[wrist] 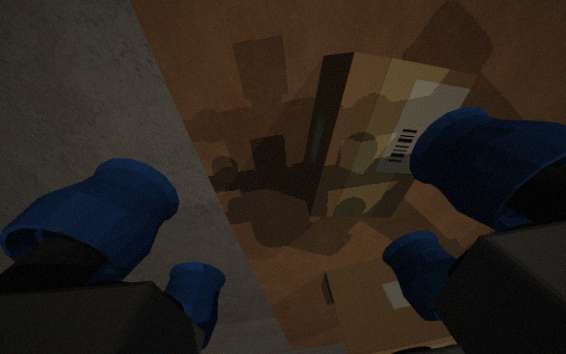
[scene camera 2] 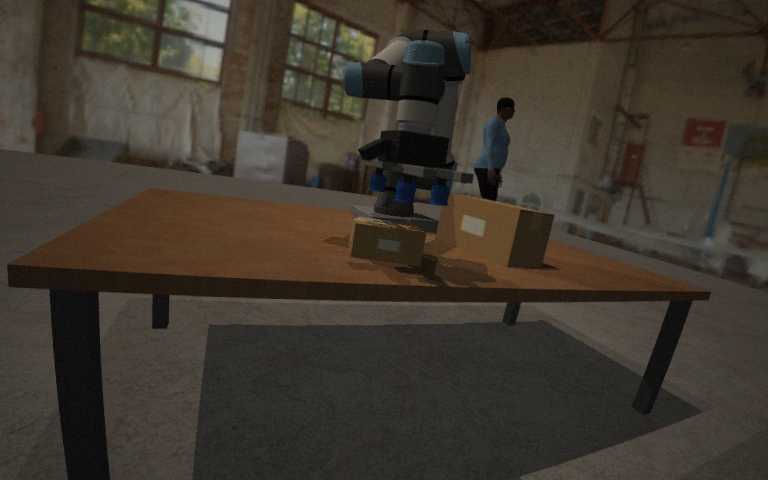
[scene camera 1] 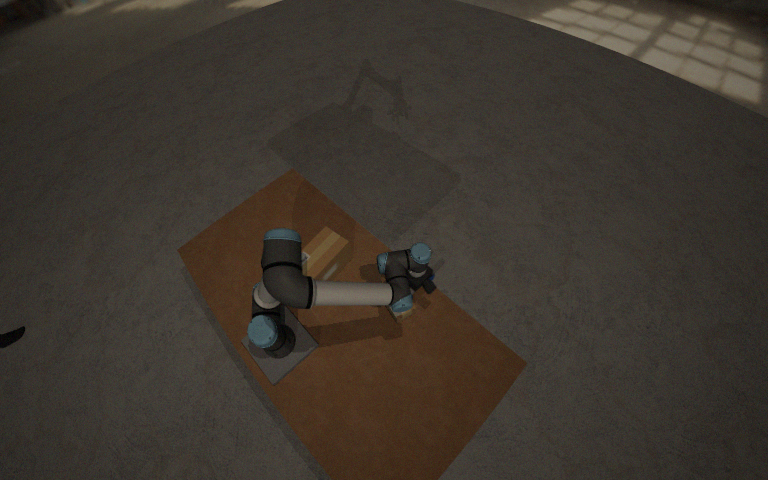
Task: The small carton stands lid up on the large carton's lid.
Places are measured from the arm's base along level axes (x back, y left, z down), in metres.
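Where they show: hand, tool point: point(wrist: 298, 228) point(scene camera 2: 405, 196); arm's base, link origin: point(scene camera 2: 393, 212) point(scene camera 1: 279, 341).
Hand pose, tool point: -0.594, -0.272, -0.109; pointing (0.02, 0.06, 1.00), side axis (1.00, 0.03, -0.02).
Each offset is from my tool point to the top centre of the thing, as dx, dy, dz. Level surfaces: height alone.
The small carton @(+0.086, +0.014, +0.072) point(scene camera 1: 403, 313) point(scene camera 2: 386, 244) point(wrist: 367, 77) stands on the table, with its tape strip and barcode label facing up. The large carton @(+0.214, +0.420, -0.010) point(scene camera 1: 325, 249) point(scene camera 2: 492, 232) point(wrist: 375, 320) stands apart from it on the table, nearer the arm's base, with a tape strip along its top. My gripper point(scene camera 1: 424, 279) point(scene camera 2: 408, 191) point(wrist: 300, 227) has blue suction cups and holds nothing. It hangs above the small carton with a gap in scene camera 2. In scene camera 1 the arm covers much of the small carton and part of the large one.
The brown table @(dz +0.146) point(scene camera 1: 385, 396) point(scene camera 2: 198, 249) point(wrist: 200, 65) carries both cartons and the arm's grey base plate point(scene camera 1: 297, 349). The arm's shadow falls across the small carton. In scene camera 2 a person point(scene camera 2: 492, 144) in a blue top stands behind the table.
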